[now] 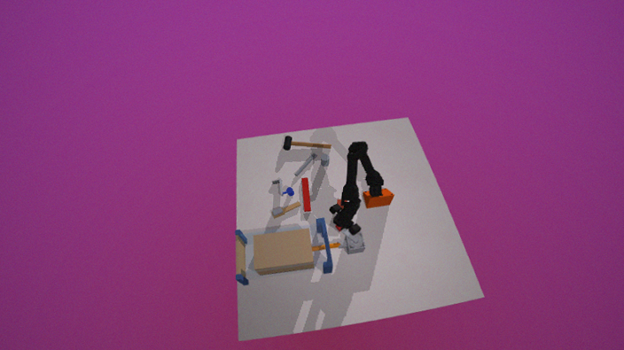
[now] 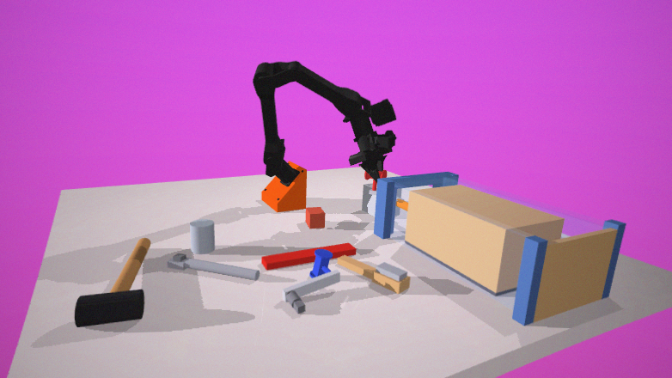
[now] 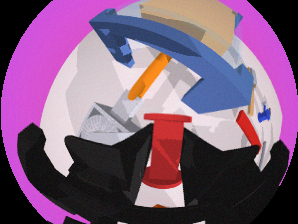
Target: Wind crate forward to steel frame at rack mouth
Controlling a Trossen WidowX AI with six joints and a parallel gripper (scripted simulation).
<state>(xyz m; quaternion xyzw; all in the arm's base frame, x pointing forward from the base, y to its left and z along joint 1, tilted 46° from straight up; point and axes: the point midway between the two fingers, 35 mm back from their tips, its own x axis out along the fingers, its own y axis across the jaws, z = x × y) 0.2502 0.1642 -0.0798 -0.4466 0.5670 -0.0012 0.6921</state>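
My gripper tip is 40 mm past the red-knobbed crank, 20 mm to the right of it and 30 mm above it. Also, from my gripper tip: rack 330 mm ahead, 60 mm to the left, 50 mm below; red knob 20 mm behind, 10 mm to the right; grey winch 90 mm behind, 60 mm to the left, 100 mm below.
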